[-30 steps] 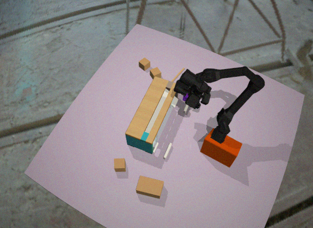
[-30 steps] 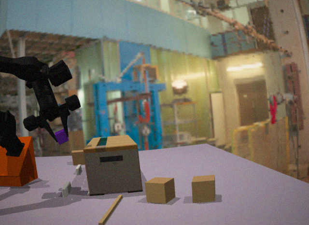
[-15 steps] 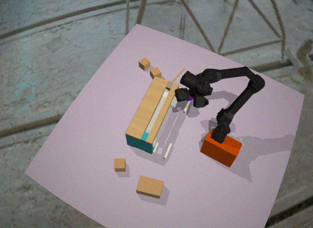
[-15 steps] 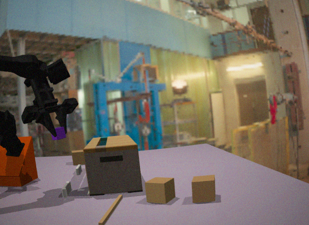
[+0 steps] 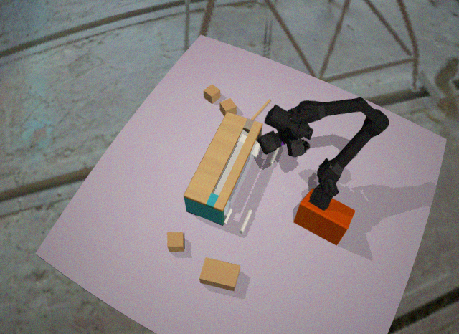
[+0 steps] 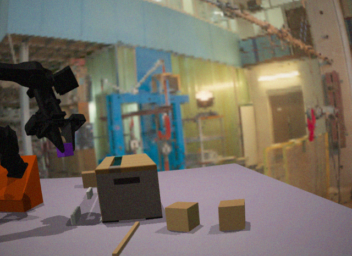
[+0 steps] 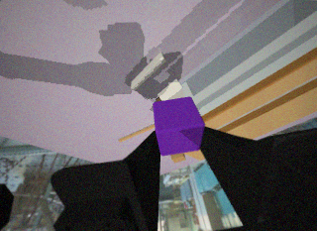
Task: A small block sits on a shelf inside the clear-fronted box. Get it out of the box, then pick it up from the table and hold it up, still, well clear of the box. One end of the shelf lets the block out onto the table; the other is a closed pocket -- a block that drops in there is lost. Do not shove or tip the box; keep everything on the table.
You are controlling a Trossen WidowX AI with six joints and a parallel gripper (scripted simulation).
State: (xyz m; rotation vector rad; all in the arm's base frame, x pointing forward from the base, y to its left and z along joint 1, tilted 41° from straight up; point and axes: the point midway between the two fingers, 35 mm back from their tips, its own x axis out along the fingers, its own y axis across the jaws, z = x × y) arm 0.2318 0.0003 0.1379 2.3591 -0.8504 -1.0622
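Now: the purple block 10 mm to the left of my gripper tip and 10 mm behind it. Also, from my gripper tip: thin tan stick (180 mm ahead, 170 mm below, 160 mm to the right); then long box (140 mm to the left, 110 mm below, 70 mm ahead); then tan cube (480 mm to the left, 140 mm below, 70 mm ahead).
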